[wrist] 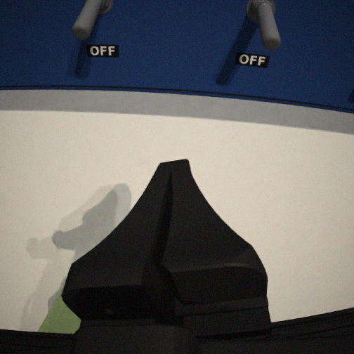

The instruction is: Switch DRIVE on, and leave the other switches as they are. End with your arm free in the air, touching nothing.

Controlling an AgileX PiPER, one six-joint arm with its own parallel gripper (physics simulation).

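A grey toggle lever [89, 20] at the upper left and another grey toggle lever [269, 30] at the upper right stick out of the blue panel [175, 45]. Both point down towards their OFF labels. The name labels lie outside the wrist view, so I cannot tell from it which lever is DRIVE. My gripper [176, 177] is shut, its fingertips together with nothing between them. It shows below the panel's lower edge and between the two levers from side to side, apart from both.
A pale wall [300, 200] shows below the panel, with shadows of the arm on its left. Part of a green block [61, 317] shows at the lower left, behind the gripper. A dark shadow touches the right edge of the view on the panel.
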